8 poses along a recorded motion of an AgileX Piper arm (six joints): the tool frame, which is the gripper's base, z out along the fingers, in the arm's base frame.
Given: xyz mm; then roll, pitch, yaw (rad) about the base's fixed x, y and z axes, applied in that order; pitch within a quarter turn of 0, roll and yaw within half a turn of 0.
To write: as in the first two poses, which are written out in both.
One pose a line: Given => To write
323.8 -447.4 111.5 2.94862 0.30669 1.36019 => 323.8 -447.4 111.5 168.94 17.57 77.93
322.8 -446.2 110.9 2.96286 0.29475 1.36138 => 322.8 -446.2 110.9 169.76 16.89 78.00
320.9 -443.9 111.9 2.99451 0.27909 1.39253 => 320.9 -443.9 111.9 171.57 15.99 79.79
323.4 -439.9 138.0 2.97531 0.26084 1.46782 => 323.4 -439.9 138.0 170.47 14.95 84.10
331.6 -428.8 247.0 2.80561 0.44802 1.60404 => 331.6 -428.8 247.0 160.75 25.67 91.90
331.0 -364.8 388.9 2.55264 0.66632 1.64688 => 331.0 -364.8 388.9 146.26 38.18 94.36
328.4 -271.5 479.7 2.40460 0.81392 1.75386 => 328.4 -271.5 479.7 137.77 46.63 100.49
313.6 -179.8 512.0 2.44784 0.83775 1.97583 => 313.6 -179.8 512.0 140.25 48.00 113.21
